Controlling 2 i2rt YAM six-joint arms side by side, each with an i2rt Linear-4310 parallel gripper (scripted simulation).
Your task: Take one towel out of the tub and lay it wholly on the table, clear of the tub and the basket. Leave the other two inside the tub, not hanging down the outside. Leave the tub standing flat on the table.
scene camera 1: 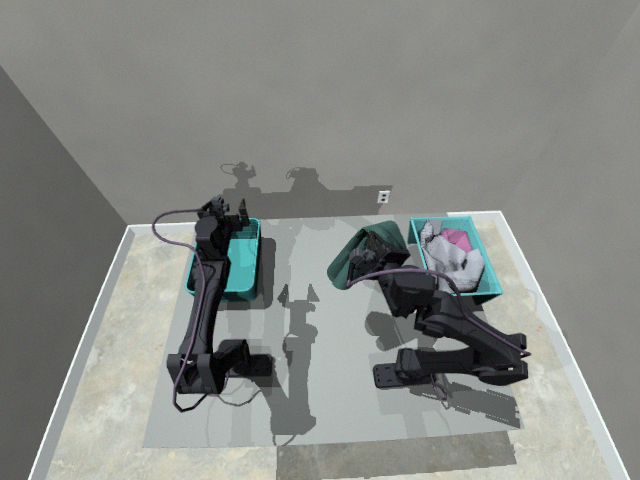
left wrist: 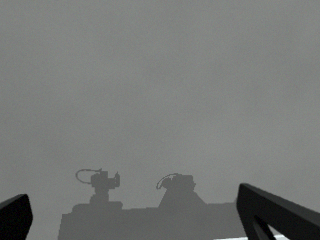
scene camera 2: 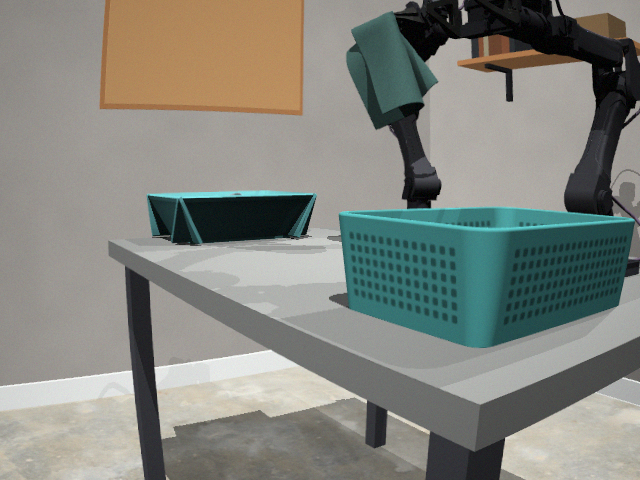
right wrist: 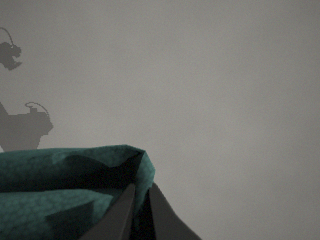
Labels:
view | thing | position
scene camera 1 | dark green towel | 343,275
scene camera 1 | teal tub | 488,283
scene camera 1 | grey towel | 456,271
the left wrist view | my left gripper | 139,199
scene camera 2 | my right gripper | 389,16
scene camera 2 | dark green towel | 391,78
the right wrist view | my right gripper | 142,194
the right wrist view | dark green towel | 56,186

